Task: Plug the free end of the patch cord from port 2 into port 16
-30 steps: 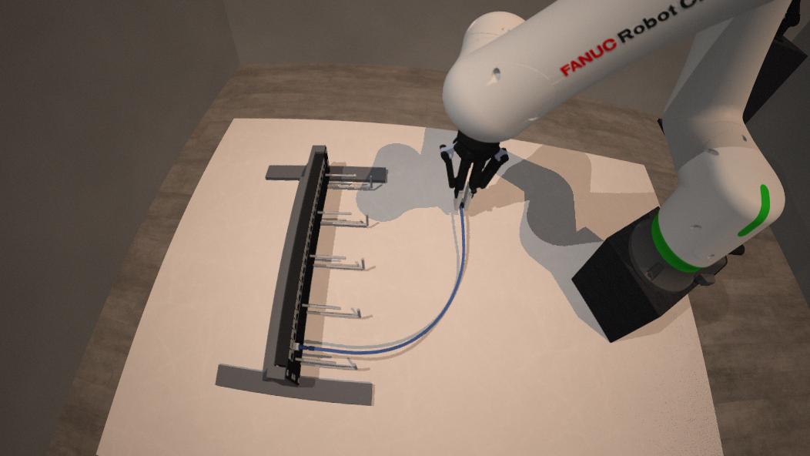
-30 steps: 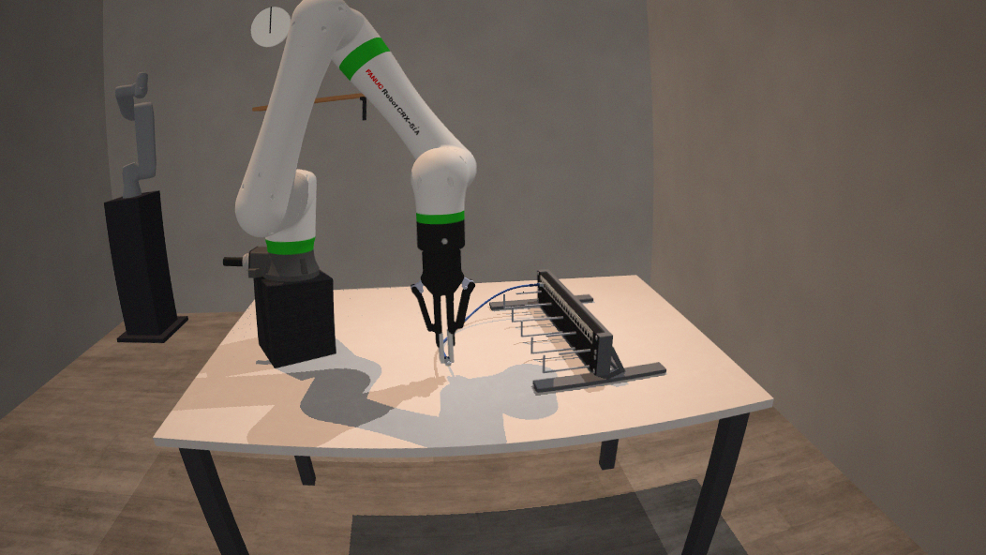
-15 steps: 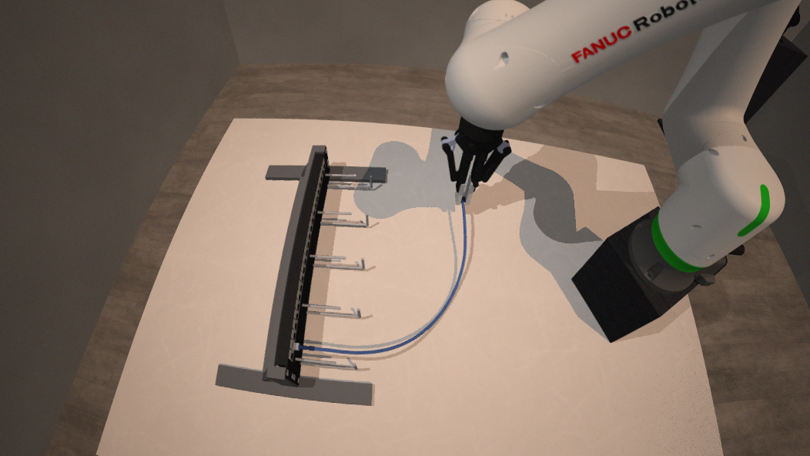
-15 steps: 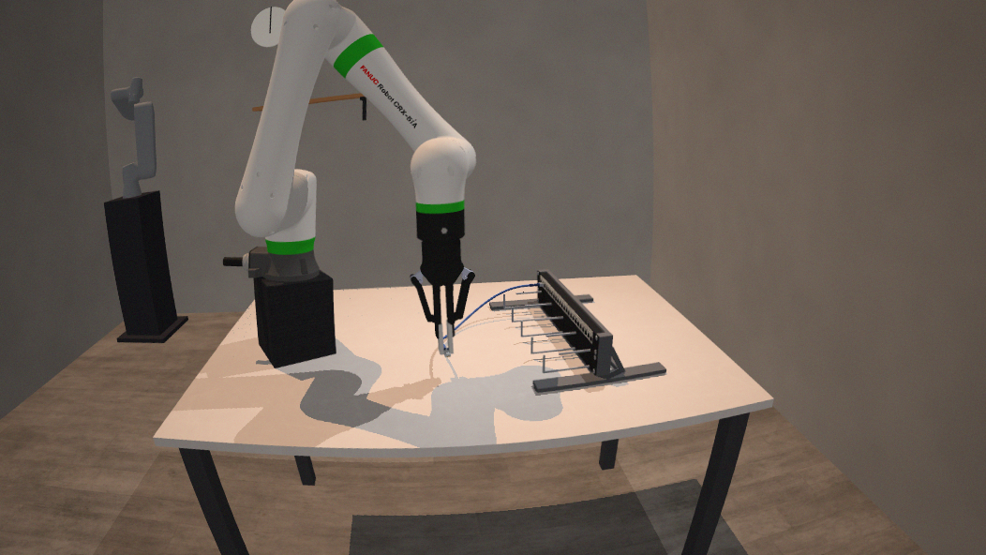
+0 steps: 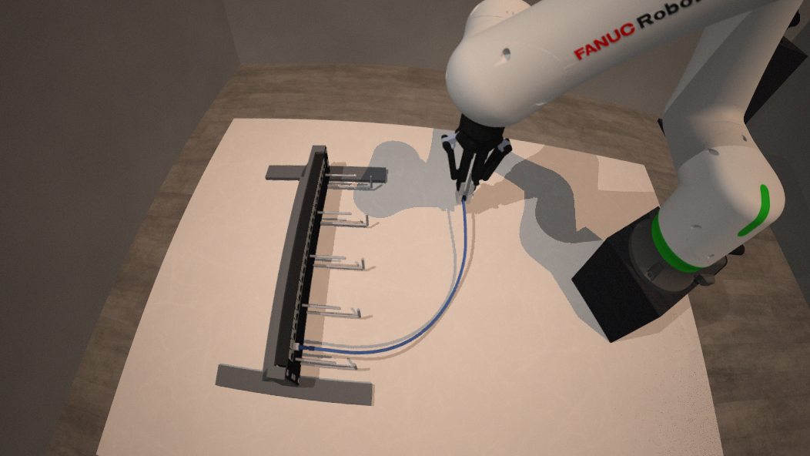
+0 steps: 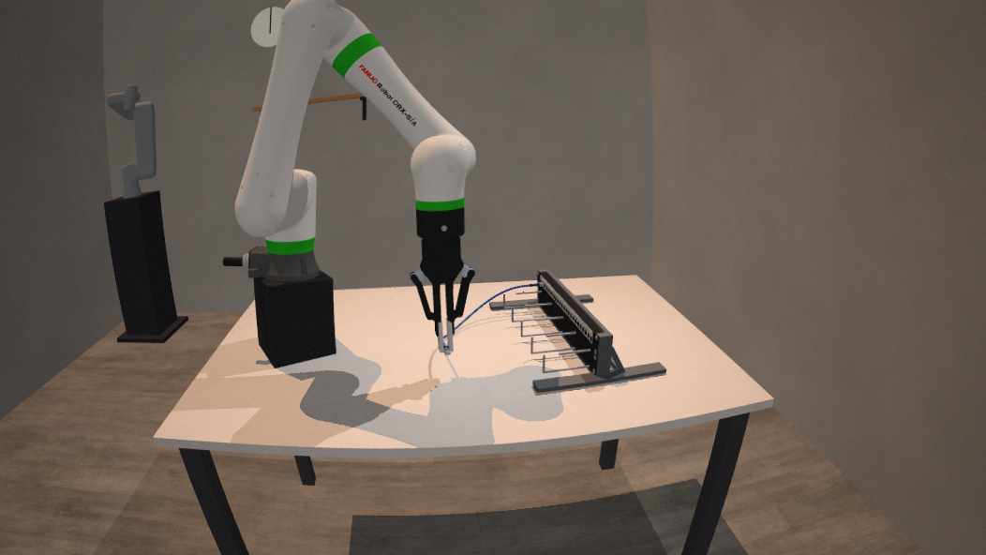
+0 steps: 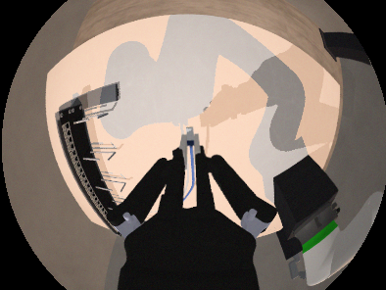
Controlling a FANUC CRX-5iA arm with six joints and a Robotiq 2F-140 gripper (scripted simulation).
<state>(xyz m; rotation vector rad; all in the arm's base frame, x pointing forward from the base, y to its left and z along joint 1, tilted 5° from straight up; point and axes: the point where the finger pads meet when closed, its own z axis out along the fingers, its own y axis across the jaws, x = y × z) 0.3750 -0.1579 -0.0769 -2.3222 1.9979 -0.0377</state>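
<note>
Right now the plug is 30 mm below my hand and 10 mm to the right of it.
</note>
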